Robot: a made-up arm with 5 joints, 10 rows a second.
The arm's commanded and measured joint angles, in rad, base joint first. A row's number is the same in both.
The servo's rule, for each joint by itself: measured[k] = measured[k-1] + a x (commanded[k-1-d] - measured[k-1]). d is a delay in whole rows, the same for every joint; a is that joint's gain. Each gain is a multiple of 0.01, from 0.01 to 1. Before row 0 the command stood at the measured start. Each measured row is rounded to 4 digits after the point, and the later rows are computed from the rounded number. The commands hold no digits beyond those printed.
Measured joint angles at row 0: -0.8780 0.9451 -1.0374 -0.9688 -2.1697
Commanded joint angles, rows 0 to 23: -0.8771 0.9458 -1.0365 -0.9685 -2.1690; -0.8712 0.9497 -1.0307 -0.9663 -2.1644; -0.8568 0.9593 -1.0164 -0.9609 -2.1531; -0.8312 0.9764 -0.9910 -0.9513 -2.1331; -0.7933 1.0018 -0.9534 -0.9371 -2.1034; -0.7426 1.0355 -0.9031 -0.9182 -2.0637; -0.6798 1.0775 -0.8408 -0.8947 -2.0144; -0.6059 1.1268 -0.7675 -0.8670 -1.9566; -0.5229 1.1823 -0.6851 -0.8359 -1.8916; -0.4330 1.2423 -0.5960 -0.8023 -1.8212; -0.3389 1.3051 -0.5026 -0.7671 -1.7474; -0.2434 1.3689 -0.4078 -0.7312 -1.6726; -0.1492 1.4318 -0.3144 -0.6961 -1.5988; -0.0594 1.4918 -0.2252 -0.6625 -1.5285; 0.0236 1.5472 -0.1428 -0.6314 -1.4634; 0.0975 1.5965 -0.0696 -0.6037 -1.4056; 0.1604 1.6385 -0.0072 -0.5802 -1.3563; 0.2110 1.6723 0.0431 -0.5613 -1.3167; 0.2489 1.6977 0.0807 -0.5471 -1.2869; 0.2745 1.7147 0.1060 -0.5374 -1.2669; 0.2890 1.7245 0.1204 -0.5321 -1.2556; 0.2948 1.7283 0.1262 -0.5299 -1.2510; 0.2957 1.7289 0.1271 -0.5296 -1.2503; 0.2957 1.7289 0.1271 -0.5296 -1.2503
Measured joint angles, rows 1 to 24: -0.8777 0.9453 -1.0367 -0.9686 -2.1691; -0.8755 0.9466 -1.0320 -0.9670 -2.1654; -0.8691 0.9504 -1.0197 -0.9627 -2.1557; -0.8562 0.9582 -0.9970 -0.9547 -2.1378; -0.8348 0.9713 -0.9626 -0.9424 -2.1106; -0.8035 0.9906 -0.9156 -0.9255 -2.0735; -0.7614 1.0167 -0.8565 -0.9039 -2.0268; -0.7085 1.0497 -0.7862 -0.8781 -1.9713; -0.6454 1.0895 -0.7063 -0.8486 -1.9083; -0.5732 1.1353 -0.6192 -0.8162 -1.8395; -0.4935 1.1862 -0.5271 -0.7818 -1.7667; -0.4085 1.2410 -0.4329 -0.7464 -1.6924; -0.3203 1.2982 -0.3393 -0.7112 -1.6185; -0.2316 1.3563 -0.2492 -0.6771 -1.5474; -0.1448 1.4136 -0.1651 -0.6451 -1.4810; -0.0624 1.4685 -0.0897 -0.6161 -1.4214; 0.0134 1.5195 -0.0245 -0.5910 -1.3700; 0.0806 1.5653 0.0289 -0.5702 -1.3279; 0.1378 1.6050 0.0698 -0.5540 -1.2955; 0.1843 1.6379 0.0984 -0.5424 -1.2729; 0.2199 1.6639 0.1158 -0.5352 -1.2592; 0.2454 1.6832 0.1240 -0.5315 -1.2527; 0.2625 1.6969 0.1264 -0.5302 -1.2508; 0.2738 1.7065 0.1270 -0.5298 -1.2504
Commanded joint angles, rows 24 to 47: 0.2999 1.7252 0.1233 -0.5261 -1.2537; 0.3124 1.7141 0.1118 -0.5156 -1.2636; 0.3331 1.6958 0.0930 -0.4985 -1.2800; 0.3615 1.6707 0.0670 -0.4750 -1.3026; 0.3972 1.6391 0.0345 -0.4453 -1.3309; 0.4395 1.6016 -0.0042 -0.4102 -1.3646; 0.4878 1.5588 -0.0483 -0.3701 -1.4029; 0.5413 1.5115 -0.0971 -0.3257 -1.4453; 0.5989 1.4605 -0.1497 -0.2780 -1.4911; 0.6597 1.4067 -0.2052 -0.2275 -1.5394; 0.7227 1.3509 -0.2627 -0.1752 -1.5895; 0.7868 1.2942 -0.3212 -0.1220 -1.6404; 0.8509 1.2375 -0.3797 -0.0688 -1.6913; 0.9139 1.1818 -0.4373 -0.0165 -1.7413; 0.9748 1.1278 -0.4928 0.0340 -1.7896; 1.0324 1.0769 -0.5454 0.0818 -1.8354; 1.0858 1.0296 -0.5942 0.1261 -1.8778; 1.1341 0.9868 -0.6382 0.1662 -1.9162; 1.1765 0.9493 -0.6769 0.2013 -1.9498; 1.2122 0.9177 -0.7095 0.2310 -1.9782; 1.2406 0.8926 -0.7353 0.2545 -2.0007; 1.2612 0.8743 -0.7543 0.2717 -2.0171; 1.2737 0.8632 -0.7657 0.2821 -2.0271; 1.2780 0.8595 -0.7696 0.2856 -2.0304
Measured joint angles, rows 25 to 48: 0.2827 1.7121 0.1241 -0.5272 -1.2530; 0.2928 1.7127 0.1144 -0.5191 -1.2614; 0.3065 1.7076 0.0975 -0.5047 -1.2761; 0.3252 1.6965 0.0734 -0.4839 -1.2970; 0.3497 1.6793 0.0427 -0.4569 -1.3238; 0.3802 1.6560 0.0056 -0.4242 -1.3560; 0.4168 1.6268 -0.0370 -0.3863 -1.3931; 0.4591 1.5922 -0.0845 -0.3439 -1.4343; 0.5066 1.5527 -0.1360 -0.2978 -1.4792; 0.5587 1.5089 -0.1907 -0.2486 -1.5268; 0.6145 1.4615 -0.2476 -0.1972 -1.5763; 0.6731 1.4113 -0.3057 -0.1446 -1.6269; 0.7336 1.3592 -0.3642 -0.0915 -1.6778; 0.7949 1.3060 -0.4219 -0.0390 -1.7280; 0.8561 1.2525 -0.4779 0.0121 -1.7767; 0.9160 1.1998 -0.5312 0.0609 -1.8231; 0.9737 1.1487 -0.5810 0.1065 -1.8663; 1.0282 1.1001 -0.6262 0.1483 -1.9057; 1.0786 1.0549 -0.6663 0.1854 -1.9405; 1.1240 1.0137 -0.7004 0.2173 -1.9703; 1.1636 0.9774 -0.7280 0.2433 -1.9943; 1.1968 0.9465 -0.7488 0.2632 -2.0123; 1.2229 0.9215 -0.7622 0.2764 -2.0240; 1.2416 0.9029 -0.7680 0.2828 -2.0291
